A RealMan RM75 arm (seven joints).
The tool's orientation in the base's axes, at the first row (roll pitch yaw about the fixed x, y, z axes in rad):
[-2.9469, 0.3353, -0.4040]
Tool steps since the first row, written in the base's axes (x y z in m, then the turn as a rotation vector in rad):
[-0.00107, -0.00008, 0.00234, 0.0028, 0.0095, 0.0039]
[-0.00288, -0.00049, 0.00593, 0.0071, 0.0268, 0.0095]
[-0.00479, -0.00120, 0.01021, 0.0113, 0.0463, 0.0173]
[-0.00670, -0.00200, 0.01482, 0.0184, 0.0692, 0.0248]
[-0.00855, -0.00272, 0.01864, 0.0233, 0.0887, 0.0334]
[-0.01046, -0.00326, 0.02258, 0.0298, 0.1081, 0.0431]
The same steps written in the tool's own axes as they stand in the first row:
[-0.00167, 0.00012, -0.00196, -0.0024, -0.0103, -0.0013]
[-0.00427, 0.00063, -0.00501, -0.0069, -0.0284, -0.0022]
[-0.00707, 0.00131, -0.00877, -0.0131, -0.0488, -0.0044]
[-0.00995, 0.00202, -0.01286, -0.0179, -0.0734, -0.0059]
[-0.01255, 0.00278, -0.01621, -0.0237, -0.0943, -0.0091]
[-0.01530, 0.00338, -0.01960, -0.0284, -0.1159, -0.0136]

